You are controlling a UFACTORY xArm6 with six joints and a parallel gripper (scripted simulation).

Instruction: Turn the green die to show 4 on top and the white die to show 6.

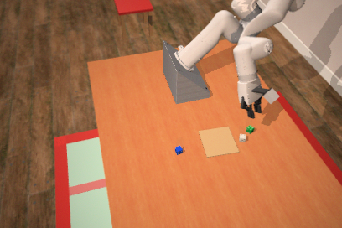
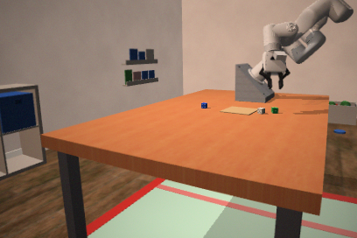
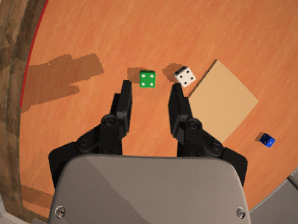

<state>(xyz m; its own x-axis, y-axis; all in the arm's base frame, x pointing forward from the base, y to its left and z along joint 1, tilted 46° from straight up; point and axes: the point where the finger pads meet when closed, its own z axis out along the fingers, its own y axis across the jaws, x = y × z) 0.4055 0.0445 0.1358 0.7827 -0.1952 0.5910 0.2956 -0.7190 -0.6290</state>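
The green die is 12 cm below my hand. The rest, counted from my hand: tan mat: 15 cm to the right, 13 cm below; blue die: 33 cm to the right, 12 cm below, 2 cm behind; white die: 12 cm below, 5 cm to the right, 3 cm ahead.
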